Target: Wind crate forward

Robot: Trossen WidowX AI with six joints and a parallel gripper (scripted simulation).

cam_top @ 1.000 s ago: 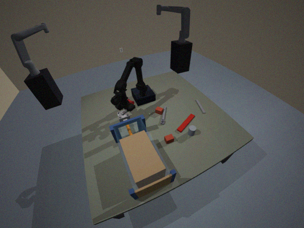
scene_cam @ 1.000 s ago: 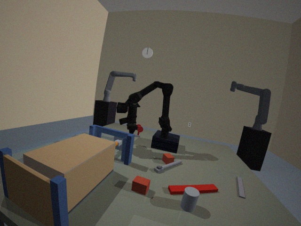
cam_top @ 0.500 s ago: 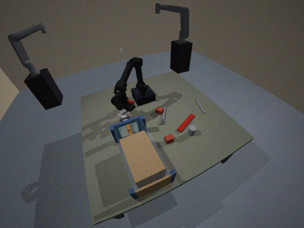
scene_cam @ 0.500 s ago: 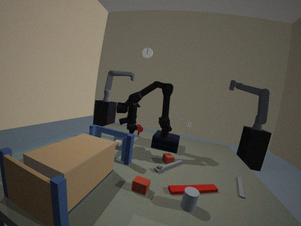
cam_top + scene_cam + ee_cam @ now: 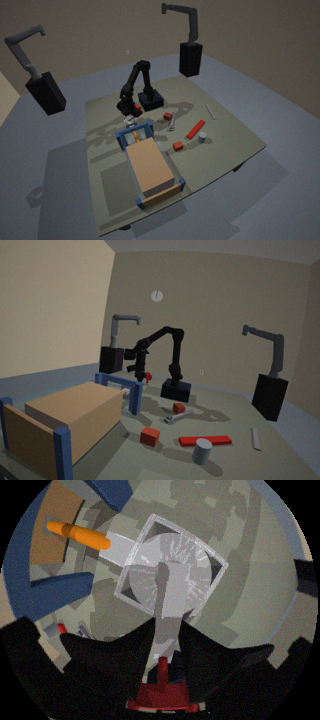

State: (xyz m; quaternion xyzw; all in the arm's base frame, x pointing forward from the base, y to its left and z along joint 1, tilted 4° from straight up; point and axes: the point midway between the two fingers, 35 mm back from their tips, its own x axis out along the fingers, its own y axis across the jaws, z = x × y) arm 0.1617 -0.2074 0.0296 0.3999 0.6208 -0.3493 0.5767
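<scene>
Right now the winch handle is 10 mm behind my gripper tip, 10 mm to the left of it and 20 mm above it. From my gripper tip the other things lie so: hand winch (10 mm ahead, 50 mm to the right, 60 mm below); then red knob (20 mm behind, 50 mm to the left, 50 mm above); then red bar (280 mm ahead, 430 mm to the left, 80 mm below).
</scene>
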